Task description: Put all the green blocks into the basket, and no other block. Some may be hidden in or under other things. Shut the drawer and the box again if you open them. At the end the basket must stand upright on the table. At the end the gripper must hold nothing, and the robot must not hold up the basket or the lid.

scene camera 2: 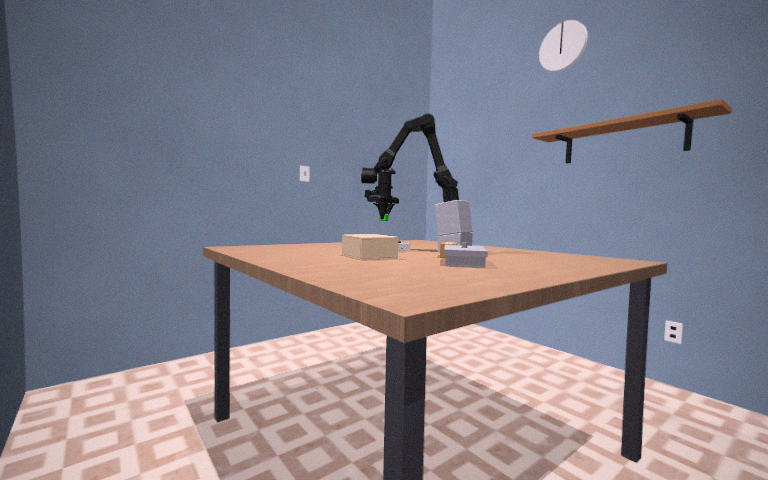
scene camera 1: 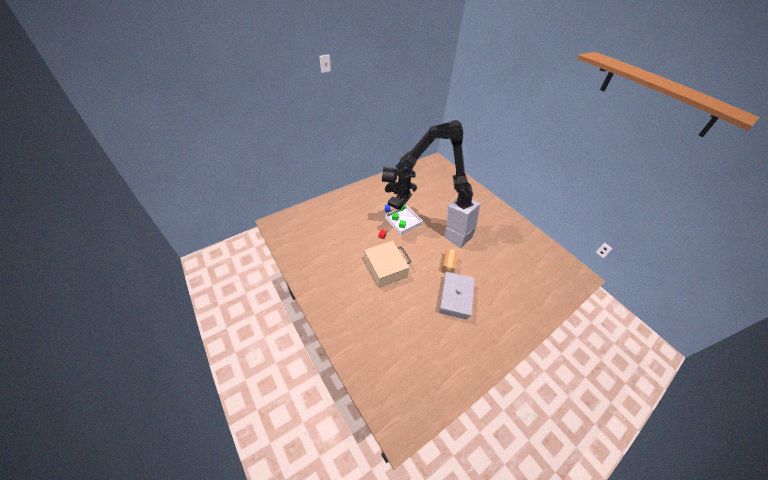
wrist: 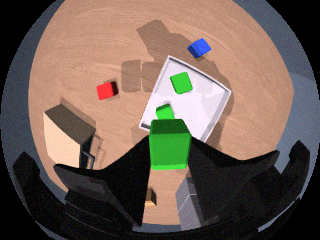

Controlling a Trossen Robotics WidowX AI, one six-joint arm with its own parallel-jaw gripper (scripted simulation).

same spot on tan drawer cabinet: (scene camera 2: 362, 247) = (scene camera 1: 379, 282)
